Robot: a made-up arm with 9 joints.
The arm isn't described. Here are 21 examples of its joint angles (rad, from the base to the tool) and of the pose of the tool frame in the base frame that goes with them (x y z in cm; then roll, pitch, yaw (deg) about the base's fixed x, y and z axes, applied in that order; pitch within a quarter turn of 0, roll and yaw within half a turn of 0).
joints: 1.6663 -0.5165 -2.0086 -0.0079 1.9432 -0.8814 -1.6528 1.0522 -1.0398
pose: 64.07 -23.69 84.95 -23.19 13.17 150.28
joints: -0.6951 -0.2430 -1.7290 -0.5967 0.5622 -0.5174 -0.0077 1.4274 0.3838
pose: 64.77 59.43 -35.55 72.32 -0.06 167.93
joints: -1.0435 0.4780 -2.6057 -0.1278 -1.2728 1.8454 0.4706 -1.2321 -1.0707
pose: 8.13 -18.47 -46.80 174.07 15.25 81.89
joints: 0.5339 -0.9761 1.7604 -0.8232 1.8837 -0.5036 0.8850 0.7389 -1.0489
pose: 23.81 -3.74 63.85 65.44 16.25 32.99
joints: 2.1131 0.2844 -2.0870 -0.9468 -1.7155 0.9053 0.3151 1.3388 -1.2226
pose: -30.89 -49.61 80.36 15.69 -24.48 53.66
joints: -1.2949 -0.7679 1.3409 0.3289 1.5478 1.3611 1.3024 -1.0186 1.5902
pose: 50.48 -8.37 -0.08 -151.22 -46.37 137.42
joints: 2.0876 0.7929 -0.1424 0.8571 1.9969 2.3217 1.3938 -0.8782 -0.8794
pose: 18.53 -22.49 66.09 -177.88 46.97 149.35
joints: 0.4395 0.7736 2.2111 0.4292 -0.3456 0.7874 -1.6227 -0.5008 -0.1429
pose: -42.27 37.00 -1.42 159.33 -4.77 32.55
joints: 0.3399 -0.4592 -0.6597 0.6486 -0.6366 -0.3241 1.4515 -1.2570 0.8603
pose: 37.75 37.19 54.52 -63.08 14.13 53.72
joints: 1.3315 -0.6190 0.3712 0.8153 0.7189 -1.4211 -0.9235 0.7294 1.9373
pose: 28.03 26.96 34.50 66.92 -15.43 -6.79
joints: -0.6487 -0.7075 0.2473 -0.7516 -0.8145 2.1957 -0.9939 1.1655 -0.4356
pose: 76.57 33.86 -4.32 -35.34 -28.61 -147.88
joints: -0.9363 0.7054 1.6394 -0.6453 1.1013 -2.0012 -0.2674 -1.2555 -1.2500
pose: -12.57 60.93 7.85 124.60 29.36 -106.36
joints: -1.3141 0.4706 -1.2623 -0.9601 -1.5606 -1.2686 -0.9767 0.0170 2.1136
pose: 14.04 -21.90 -36.80 141.83 -16.96 164.10
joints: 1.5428 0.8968 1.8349 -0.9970 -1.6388 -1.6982 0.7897 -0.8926 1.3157
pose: -5.48 -4.29 29.59 19.29 -17.18 47.83
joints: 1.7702 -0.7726 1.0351 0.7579 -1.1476 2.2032 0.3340 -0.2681 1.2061
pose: 27.98 29.05 67.02 -20.92 -33.40 -151.30
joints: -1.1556 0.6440 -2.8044 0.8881 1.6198 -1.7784 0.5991 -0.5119 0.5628
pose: 20.82 11.04 -64.27 108.97 -67.64 -8.59
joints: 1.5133 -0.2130 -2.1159 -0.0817 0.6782 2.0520 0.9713 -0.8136 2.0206
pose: 0.51 -2.86 88.35 -170.46 -63.38 48.18
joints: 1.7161 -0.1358 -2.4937 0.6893 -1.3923 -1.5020 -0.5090 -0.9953 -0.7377
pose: 0.05 3.49 114.32 55.50 52.52 -37.90
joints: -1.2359 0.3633 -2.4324 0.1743 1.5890 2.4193 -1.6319 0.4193 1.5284
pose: 27.69 -1.66 -28.04 169.97 64.33 -137.75
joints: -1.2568 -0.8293 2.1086 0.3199 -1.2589 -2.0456 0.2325 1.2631 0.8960
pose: 56.19 -11.18 -39.50 156.10 -32.50 -171.70
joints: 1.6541 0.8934 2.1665 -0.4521 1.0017 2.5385 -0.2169 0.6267 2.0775
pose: -14.65 3.60 81.89 -164.96 14.73 -112.99
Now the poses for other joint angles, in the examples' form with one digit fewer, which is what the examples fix.
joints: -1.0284 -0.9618 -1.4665 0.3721 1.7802 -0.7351 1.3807 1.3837 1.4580
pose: 75.6 -10.6 3.2 -175.5 -48.1 -163.2
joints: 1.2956 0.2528 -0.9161 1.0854 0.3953 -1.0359 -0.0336 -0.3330 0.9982
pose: 34.3 19.2 53.4 -169.6 -67.8 -125.5
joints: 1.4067 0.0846 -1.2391 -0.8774 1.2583 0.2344 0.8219 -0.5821 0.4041
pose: 24.4 6.0 50.2 145.5 -34.6 -148.9
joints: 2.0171 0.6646 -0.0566 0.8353 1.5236 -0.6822 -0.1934 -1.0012 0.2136
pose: -38.0 -30.4 48.0 -25.5 -64.2 22.9
